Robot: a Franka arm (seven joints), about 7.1 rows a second.
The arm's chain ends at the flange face. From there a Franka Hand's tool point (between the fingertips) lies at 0.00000 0.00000 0.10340 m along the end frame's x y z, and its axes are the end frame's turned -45 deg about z.
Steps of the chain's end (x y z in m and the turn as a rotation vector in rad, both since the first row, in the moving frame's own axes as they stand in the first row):
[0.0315, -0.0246, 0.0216, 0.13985, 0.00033, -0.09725]
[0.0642, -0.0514, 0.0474, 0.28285, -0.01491, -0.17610]
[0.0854, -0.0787, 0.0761, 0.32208, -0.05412, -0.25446]
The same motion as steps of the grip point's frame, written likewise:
[0.0494, -0.0058, 0.0206, 0.09866, 0.09912, -0.09725]
[0.0991, -0.0140, 0.0433, 0.21055, 0.18946, -0.17610]
[0.1316, -0.0244, 0.0707, 0.26601, 0.18948, -0.25446]

